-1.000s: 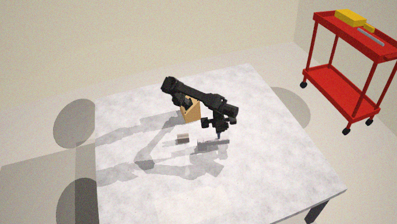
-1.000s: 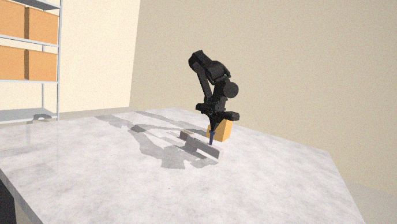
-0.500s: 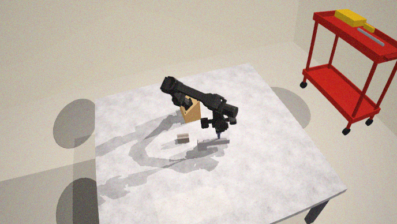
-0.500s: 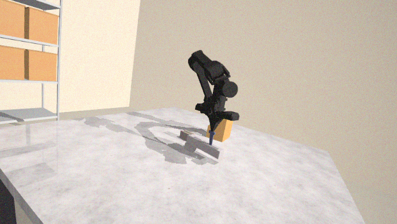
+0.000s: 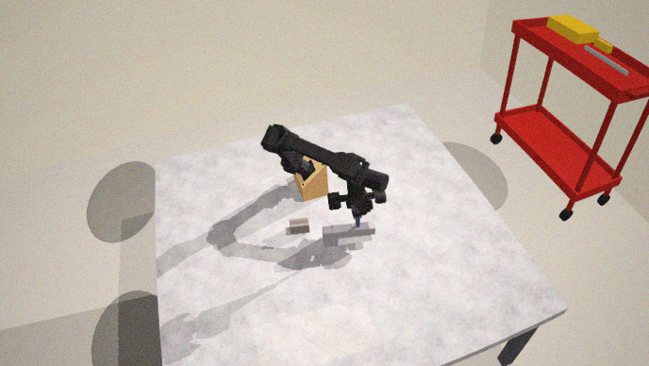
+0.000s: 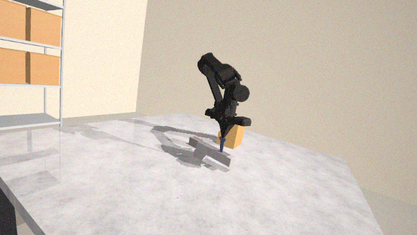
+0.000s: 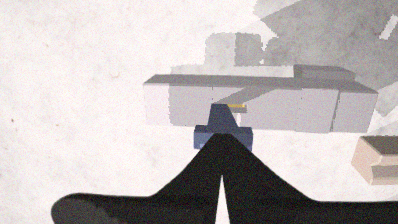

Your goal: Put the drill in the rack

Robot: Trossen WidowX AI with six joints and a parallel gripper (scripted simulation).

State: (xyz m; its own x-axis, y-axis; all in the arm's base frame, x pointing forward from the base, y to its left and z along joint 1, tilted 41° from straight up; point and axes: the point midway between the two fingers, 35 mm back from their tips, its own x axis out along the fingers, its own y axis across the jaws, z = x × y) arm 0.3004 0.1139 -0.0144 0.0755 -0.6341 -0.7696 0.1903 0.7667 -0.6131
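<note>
Now: the blue key 3 cm below my gripper tip. Round my gripper tip: rack: 19 cm to the right, 12 cm behind, 11 cm below; then drill: 8 cm below, 5 cm to the right, 2 cm behind.
</note>
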